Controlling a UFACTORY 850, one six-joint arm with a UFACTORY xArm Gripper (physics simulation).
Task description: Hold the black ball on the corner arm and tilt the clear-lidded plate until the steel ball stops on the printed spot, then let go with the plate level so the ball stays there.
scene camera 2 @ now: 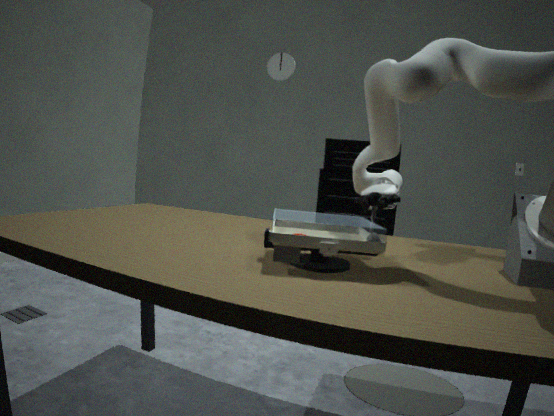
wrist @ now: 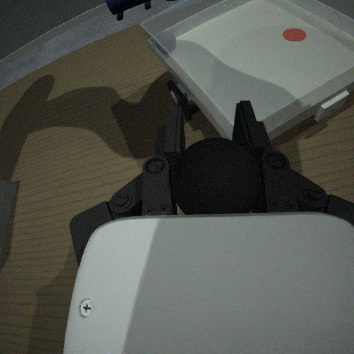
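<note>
The black ball [wrist: 218,176] is held between the fingers of my gripper [wrist: 208,120] [scene camera 2: 374,212], which is shut on it at the plate's near corner. The clear-lidded plate [scene camera 2: 356,245] [wrist: 306,95] stands on a round black base [scene camera 2: 322,265]; in the scene view it slopes slightly down to the right, toward the gripper side. The steel ball [wrist: 166,42] lies in the plate's left corner in the wrist view, against the walls and away from the spot. The red printed spot [wrist: 294,34] [scene camera 2: 299,234] is uncovered. The steel ball cannot be made out in the scene view.
The plate stands on a wooden table [scene camera 2: 200,250] [wrist: 65,190]. A blue cylindrical part [wrist: 125,5] shows at the top of the wrist view. A dark slatted unit [scene camera 2: 345,150] stands behind the table. The robot's grey base block [scene camera 2: 532,255] is at the right.
</note>
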